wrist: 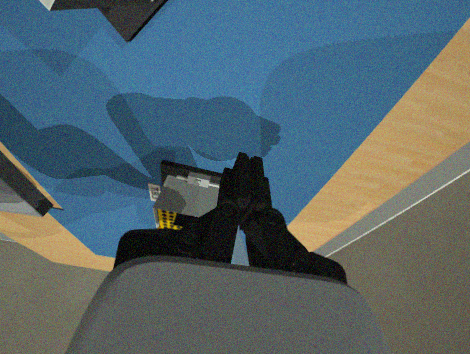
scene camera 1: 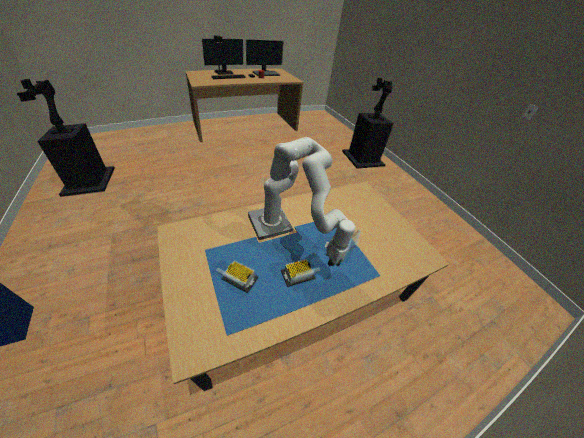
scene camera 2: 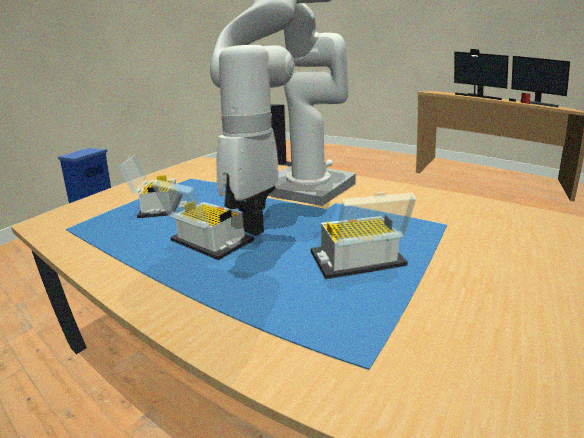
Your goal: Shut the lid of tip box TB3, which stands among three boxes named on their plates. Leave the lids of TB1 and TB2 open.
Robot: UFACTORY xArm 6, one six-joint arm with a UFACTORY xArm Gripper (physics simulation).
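Seen in the pictures: gripper, fingertip midpoint: point(wrist: 243, 169) point(scene camera 1: 330, 264) point(scene camera 2: 254, 232); arm's base, link origin: point(scene camera 1: 271, 219) point(scene camera 2: 308, 178).
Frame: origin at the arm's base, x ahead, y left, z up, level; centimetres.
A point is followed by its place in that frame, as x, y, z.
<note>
Three tip boxes with yellow racks and clear lids stand on the blue mat; all three lids stand open. The lettering on their plates is unreadable here, so I cannot tell which is TB3. One box point(scene camera 1: 240, 272) point(scene camera 2: 362, 252) {31.6, 36.5, 0.7} is nearest scene camera 2. The middle box point(scene camera 1: 300, 271) point(scene camera 2: 200, 234) {44.0, 7.9, 0.7} has its lid tilted outward. The third box point(scene camera 2: 154, 204) point(wrist: 192, 192) is hidden behind my gripper in scene camera 1, except for its raised lid point(scene camera 1: 356, 236) {29.5, 42.4, 7.4}. My gripper point(scene camera 1: 334, 263) {42.1, 21.7, 4.3} point(scene camera 2: 255, 232) {42.1, 21.7, 4.3} point(wrist: 243, 169) {42.1, 21.7, 4.3} is shut and empty, pointing down between the middle and third boxes.
The boxes stand on a blue mat point(scene camera 1: 260, 310) {54.8, -17.7, -2.9} point(scene camera 2: 320, 310) {45.0, 37.7, -2.9} on the wooden table point(scene camera 1: 200, 350) {66.8, -45.6, -3.2} point(scene camera 2: 475, 325) {35.5, 59.3, -3.2}. The arm's grey base plate point(scene camera 1: 270, 231) {9.2, -2.6, -0.4} point(scene camera 2: 320, 195) {8.8, 10.7, -0.7} stands behind the mat. A black base corner point(wrist: 130, 30) {31.4, 25.8, -2.1} of another box shows in the wrist view.
</note>
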